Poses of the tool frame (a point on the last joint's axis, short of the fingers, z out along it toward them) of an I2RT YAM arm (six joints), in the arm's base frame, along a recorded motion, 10 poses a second.
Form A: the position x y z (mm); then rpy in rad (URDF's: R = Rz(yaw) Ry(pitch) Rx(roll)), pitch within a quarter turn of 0, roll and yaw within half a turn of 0.
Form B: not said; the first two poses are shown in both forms.
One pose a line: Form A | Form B
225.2 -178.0 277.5 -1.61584 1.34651 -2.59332 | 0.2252 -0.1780 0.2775 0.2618 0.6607 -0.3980 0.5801
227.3 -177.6 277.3 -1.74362 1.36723 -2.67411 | 0.2273 -0.1776 0.2773 0.2579 0.6715 -0.3733 0.5859
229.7 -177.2 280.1 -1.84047 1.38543 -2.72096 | 0.2297 -0.1772 0.2801 0.2504 0.6796 -0.3497 0.5943
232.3 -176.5 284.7 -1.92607 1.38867 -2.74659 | 0.2323 -0.1765 0.2847 0.2345 0.6903 -0.3272 0.6012
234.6 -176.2 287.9 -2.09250 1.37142 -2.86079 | 0.2346 -0.1762 0.2879 0.2203 0.7077 -0.3071 0.5969
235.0 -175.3 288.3 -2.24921 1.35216 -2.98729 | 0.2350 -0.1753 0.2883 0.2150 0.7224 -0.2921 0.5887
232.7 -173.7 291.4 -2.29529 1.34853 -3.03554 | 0.2327 -0.1737 0.2914 0.2183 0.7249 -0.2902 0.5855
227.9 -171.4 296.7 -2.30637 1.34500 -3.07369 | 0.2279 -0.1714 0.2967 0.2282 0.7232 -0.2978 0.5798
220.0 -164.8 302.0 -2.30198 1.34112 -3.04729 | 0.2200 -0.1648 0.3020 0.2193 0.7266 -0.2922 0.5819
